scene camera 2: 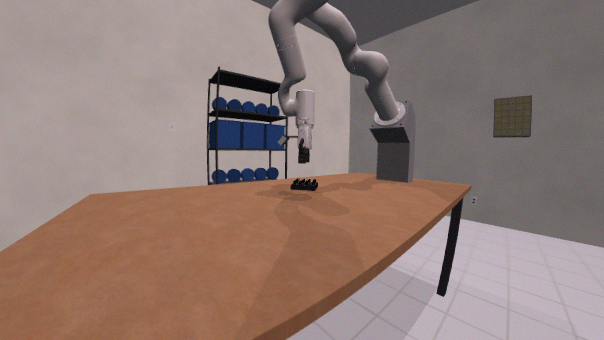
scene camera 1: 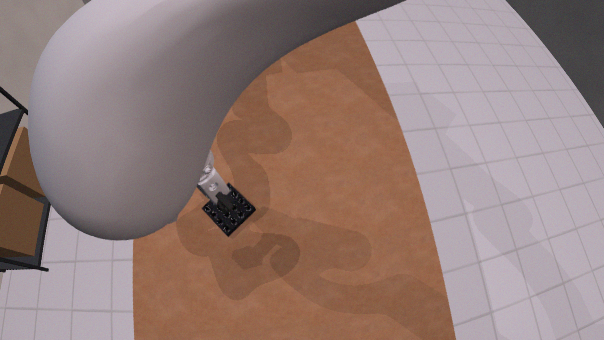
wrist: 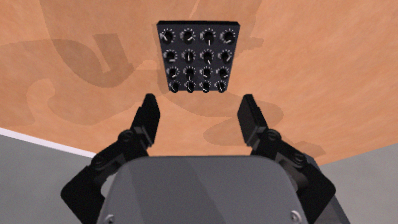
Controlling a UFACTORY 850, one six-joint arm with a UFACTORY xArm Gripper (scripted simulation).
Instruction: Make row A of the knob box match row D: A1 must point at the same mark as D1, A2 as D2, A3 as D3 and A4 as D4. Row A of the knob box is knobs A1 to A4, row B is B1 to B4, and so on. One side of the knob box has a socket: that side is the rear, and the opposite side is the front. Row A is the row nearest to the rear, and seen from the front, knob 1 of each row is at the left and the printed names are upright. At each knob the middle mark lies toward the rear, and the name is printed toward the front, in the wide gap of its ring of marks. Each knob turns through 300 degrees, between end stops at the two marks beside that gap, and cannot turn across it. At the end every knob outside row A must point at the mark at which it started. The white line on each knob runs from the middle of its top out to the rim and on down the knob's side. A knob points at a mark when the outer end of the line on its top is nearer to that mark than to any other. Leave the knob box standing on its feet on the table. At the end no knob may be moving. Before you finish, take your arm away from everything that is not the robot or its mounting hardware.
Labels:
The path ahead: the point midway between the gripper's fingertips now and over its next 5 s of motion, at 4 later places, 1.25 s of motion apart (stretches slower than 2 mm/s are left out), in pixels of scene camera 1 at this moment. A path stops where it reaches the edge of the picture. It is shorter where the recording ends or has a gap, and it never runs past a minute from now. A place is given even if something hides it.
The gripper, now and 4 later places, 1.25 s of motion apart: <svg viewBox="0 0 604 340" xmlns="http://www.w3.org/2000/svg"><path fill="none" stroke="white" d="M216 196L230 182L224 187L214 192L204 196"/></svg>

